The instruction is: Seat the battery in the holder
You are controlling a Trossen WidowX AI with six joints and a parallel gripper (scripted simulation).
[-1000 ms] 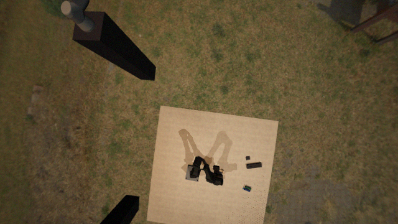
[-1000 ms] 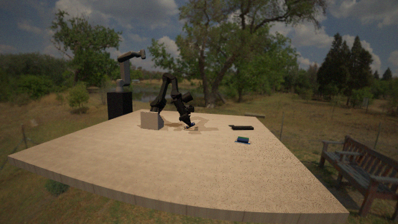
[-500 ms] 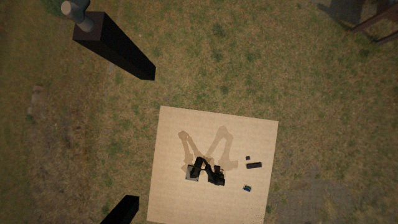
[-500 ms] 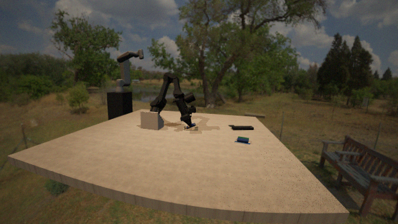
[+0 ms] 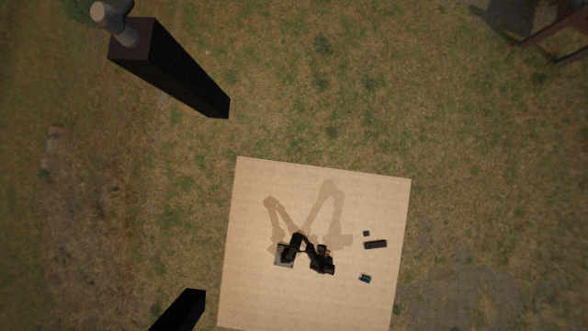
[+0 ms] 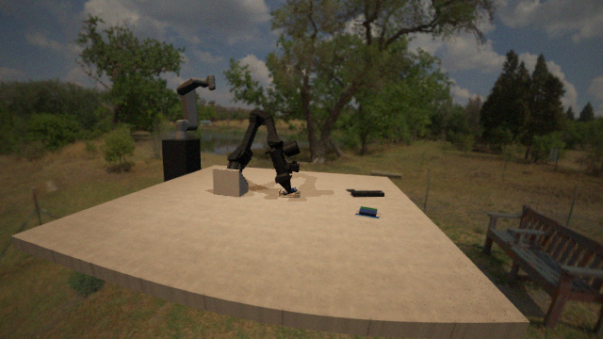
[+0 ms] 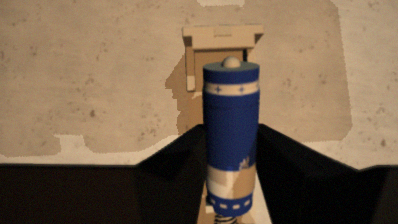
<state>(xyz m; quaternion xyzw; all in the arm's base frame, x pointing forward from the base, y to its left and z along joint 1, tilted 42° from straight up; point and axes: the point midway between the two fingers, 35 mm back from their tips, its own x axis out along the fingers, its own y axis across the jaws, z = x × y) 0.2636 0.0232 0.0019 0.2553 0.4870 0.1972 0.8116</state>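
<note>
The battery is 1 cm above my gripper tip. The rest, counted from my gripper tip: black bar: 37 cm ahead, 10 cm to the left.
</note>
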